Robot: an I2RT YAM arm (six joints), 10 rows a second.
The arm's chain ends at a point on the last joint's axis. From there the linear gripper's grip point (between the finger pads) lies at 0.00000 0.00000 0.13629 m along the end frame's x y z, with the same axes.
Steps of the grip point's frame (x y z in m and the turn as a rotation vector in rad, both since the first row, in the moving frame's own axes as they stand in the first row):
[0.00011 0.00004 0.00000 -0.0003 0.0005 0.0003]
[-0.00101 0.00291 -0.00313 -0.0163 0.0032 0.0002]
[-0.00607 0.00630 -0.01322 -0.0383 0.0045 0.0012]
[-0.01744 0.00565 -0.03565 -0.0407 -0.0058 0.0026]
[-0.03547 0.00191 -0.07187 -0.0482 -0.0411 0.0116]
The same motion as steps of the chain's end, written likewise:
[0.00004 0.00000 0.00000 -0.0003 0.0005 0.0003]
[-0.00145 0.00069 -0.00311 -0.0163 0.0032 0.0002]
[-0.00668 0.00108 -0.01312 -0.0383 0.0045 0.0012]
[-0.01664 0.00011 -0.03553 -0.0407 -0.0058 0.0026]
[-0.02983 -0.00462 -0.07160 -0.0482 -0.0411 0.0116]

